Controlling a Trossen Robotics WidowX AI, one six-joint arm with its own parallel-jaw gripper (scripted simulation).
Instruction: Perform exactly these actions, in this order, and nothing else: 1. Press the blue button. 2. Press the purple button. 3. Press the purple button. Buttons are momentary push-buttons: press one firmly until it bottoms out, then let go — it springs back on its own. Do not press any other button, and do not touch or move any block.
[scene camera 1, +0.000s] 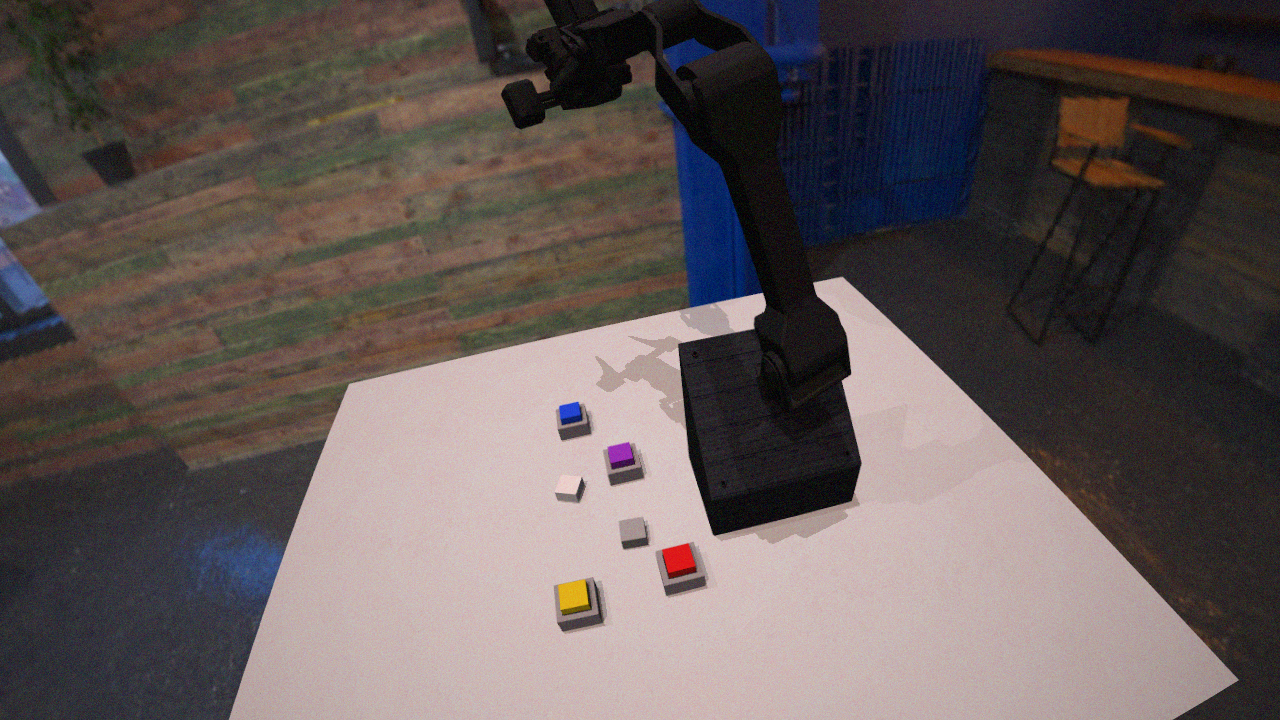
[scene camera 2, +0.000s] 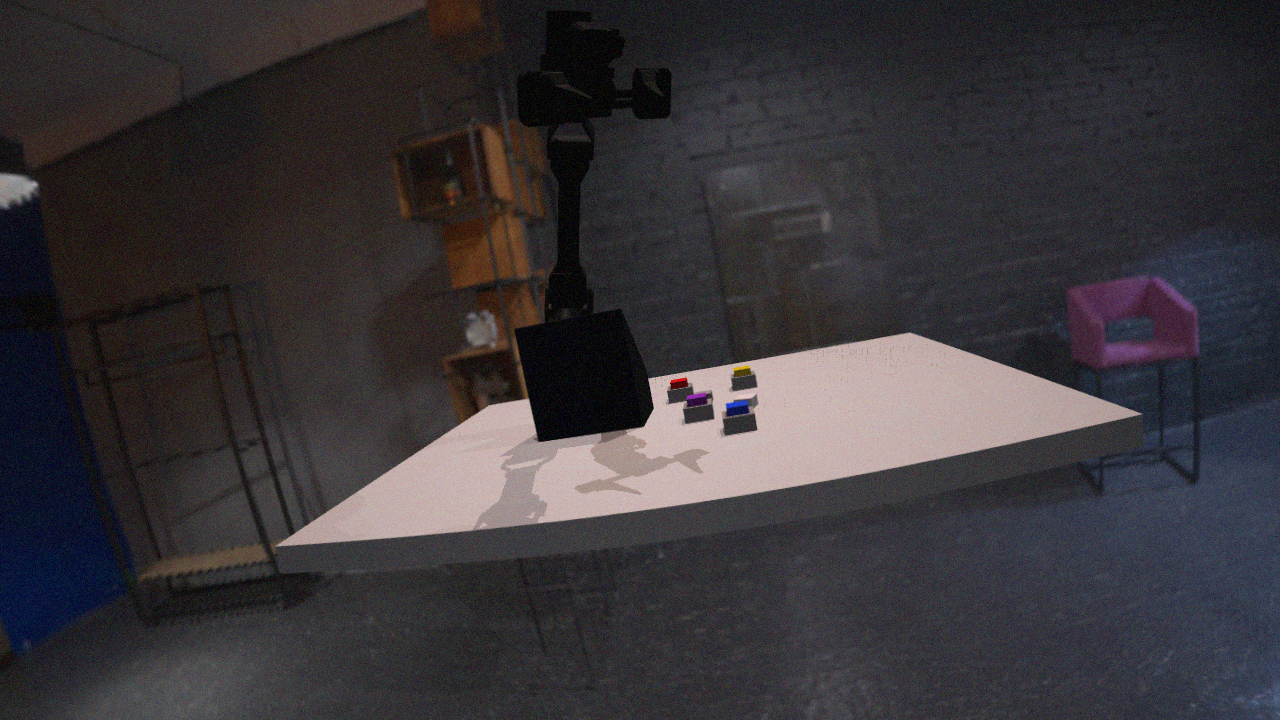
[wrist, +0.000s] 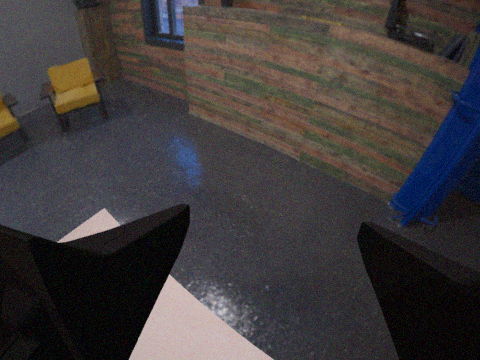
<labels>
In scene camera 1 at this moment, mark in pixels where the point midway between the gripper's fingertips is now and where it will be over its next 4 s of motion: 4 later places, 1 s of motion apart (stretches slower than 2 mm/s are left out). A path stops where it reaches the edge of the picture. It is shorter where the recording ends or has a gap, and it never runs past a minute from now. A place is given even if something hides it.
My gripper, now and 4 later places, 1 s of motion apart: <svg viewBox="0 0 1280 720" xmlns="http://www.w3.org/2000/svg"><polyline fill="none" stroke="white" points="543,113 560,386 566,406 569,398 613,428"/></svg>
</labels>
